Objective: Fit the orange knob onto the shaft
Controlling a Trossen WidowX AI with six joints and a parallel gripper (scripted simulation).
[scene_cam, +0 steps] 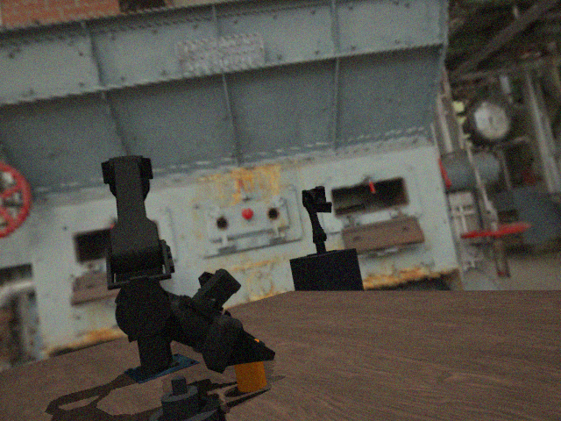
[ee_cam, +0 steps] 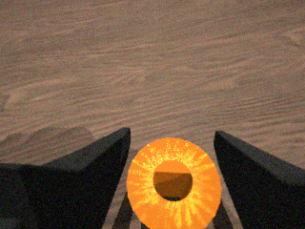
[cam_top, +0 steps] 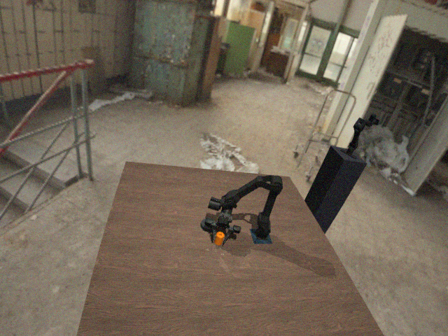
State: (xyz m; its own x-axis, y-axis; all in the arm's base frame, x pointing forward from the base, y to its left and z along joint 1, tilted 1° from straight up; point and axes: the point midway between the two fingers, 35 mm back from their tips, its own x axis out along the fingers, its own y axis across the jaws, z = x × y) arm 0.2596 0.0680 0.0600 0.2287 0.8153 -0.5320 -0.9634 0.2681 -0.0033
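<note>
Right now the orange knob is 1 cm behind my gripper tip, 3 cm to the right of it and 1 cm below it. Round my gripper tip: dark round pedestal: 4 cm ahead, 14 cm to the right, 1 cm below.
</note>
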